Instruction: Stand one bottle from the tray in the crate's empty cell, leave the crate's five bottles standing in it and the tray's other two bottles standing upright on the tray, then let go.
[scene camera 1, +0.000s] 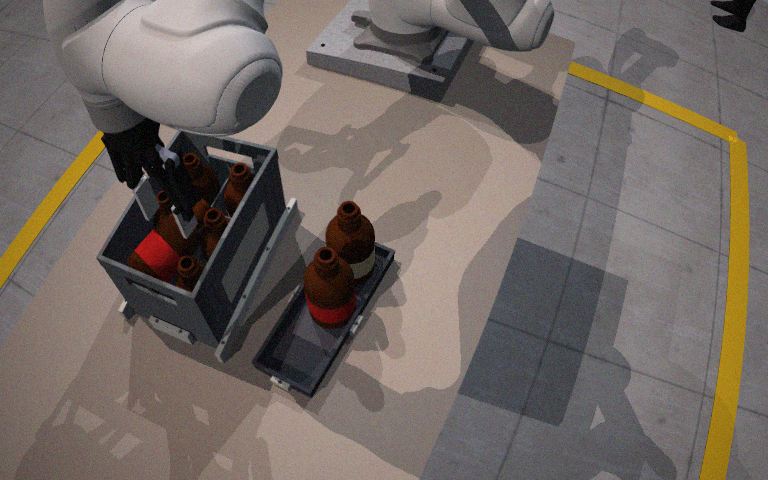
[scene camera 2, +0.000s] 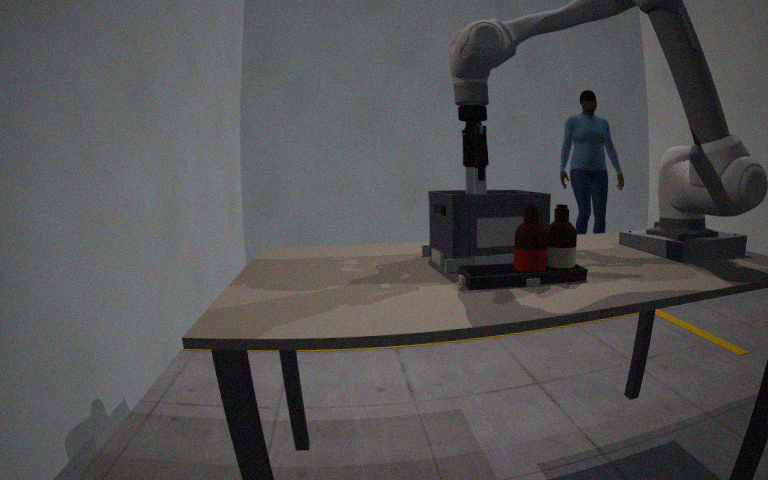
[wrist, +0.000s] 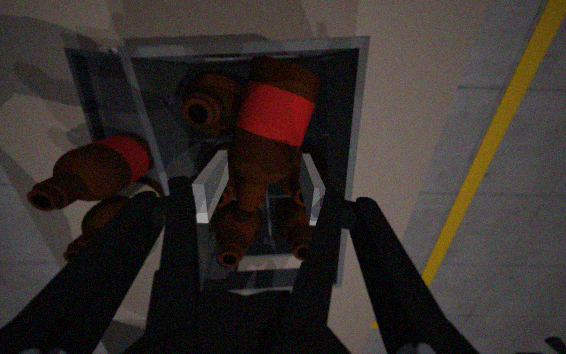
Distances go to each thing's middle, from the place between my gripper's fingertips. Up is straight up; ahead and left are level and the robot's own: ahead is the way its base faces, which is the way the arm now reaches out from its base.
Now: hand 150 mm above the pale rail (scene camera 1: 259, 273), 100 mm to the right of it and 50 mm past it. From my hand the other things lie so: cream-labelled bottle (scene camera 1: 351, 234): 230 mm to the left, 140 mm behind, 90 mm below.
